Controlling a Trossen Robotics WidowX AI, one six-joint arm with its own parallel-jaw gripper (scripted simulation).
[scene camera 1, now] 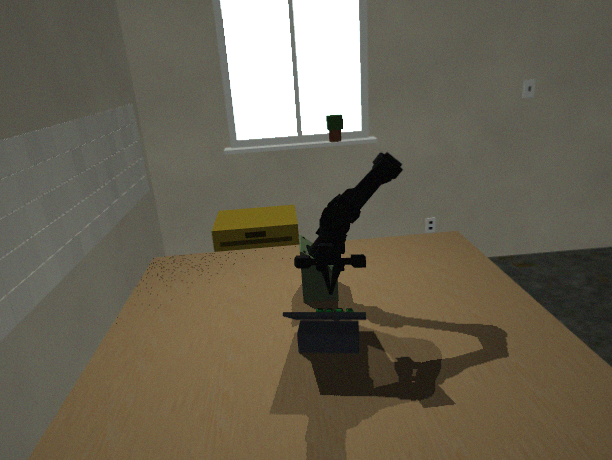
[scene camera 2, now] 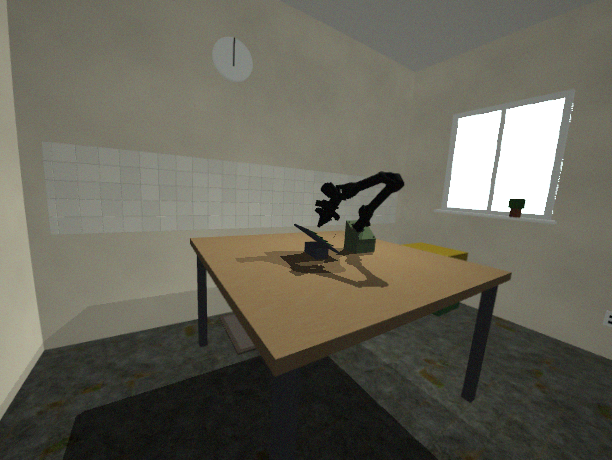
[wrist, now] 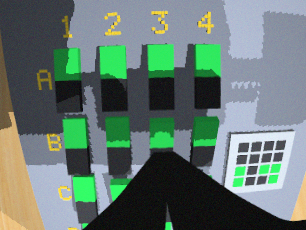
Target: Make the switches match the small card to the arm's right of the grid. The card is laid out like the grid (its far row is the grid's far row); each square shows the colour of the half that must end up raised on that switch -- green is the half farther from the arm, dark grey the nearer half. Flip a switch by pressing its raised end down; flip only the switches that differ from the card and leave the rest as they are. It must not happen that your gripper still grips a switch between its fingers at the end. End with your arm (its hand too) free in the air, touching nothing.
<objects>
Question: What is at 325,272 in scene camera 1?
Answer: My gripper.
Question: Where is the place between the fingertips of my gripper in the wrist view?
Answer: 163,162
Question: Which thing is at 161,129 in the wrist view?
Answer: A rocker switch.
</objects>
